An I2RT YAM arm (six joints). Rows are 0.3 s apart.
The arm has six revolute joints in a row. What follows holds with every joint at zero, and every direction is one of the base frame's. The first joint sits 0.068 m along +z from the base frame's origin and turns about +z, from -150 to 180 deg. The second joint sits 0.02 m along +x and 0.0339 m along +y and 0.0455 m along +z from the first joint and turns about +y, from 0 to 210 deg. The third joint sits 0.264 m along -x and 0.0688 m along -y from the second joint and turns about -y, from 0 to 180 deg. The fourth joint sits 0.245 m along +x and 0.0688 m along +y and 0.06 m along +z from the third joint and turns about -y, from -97 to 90 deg. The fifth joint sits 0.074 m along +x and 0.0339 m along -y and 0.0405 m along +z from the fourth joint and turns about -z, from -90 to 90 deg. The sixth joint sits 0.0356 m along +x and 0.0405 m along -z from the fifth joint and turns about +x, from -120 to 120 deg. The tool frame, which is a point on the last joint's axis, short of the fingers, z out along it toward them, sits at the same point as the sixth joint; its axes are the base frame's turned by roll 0, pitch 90 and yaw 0 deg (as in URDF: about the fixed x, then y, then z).
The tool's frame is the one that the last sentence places.
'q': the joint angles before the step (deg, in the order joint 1, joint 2, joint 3, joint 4, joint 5, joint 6). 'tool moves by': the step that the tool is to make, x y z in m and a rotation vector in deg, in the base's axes. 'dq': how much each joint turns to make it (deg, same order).
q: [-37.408 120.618 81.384 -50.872 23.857 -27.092]
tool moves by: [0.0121 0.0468 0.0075 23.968 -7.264 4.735]
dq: [4.756 -1.493 0.041 -9.096 -23.714 -1.691]
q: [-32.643 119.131 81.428 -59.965 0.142 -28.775]
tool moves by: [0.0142 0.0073 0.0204 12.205 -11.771 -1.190]
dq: [0.550 -1.294 2.811 -0.672 -16.699 0.004]
